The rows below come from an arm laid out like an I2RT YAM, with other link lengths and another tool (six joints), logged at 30 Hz.
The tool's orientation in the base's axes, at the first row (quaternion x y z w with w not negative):
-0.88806, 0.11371, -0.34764, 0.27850
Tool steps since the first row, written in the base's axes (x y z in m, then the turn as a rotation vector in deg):
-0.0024, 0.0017, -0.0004, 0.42, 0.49, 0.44
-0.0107, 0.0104, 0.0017, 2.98, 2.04, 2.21
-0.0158, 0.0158, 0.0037, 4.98, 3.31, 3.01
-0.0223, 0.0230, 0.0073, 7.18, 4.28, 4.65
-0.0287, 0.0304, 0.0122, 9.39, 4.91, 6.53
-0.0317, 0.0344, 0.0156, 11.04, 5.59, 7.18
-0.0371, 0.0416, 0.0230, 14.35, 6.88, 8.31
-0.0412, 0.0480, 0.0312, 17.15, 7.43, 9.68
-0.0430, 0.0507, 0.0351, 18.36, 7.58, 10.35
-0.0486, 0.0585, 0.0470, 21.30, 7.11, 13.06
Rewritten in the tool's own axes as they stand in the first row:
-0.0027, -0.0011, -0.0007, 0.36, -0.66, 0.22
-0.0110, -0.0094, -0.0040, 2.60, -2.96, 1.54
-0.0158, -0.0149, -0.0064, 4.01, -4.48, 2.95
-0.0214, -0.0228, -0.0100, 6.14, -6.23, 3.86
-0.0263, -0.0317, -0.0143, 8.55, -7.85, 4.49
-0.0282, -0.0369, -0.0167, 9.85, -8.79, 5.51
-0.0309, -0.0470, -0.0218, 12.39, -10.52, 7.62
-0.0319, -0.0569, -0.0269, 14.99, -11.78, 8.92
-0.0321, -0.0613, -0.0294, 16.18, -12.30, 9.41
-0.0327, -0.0745, -0.0371, 20.02, -13.49, 9.58

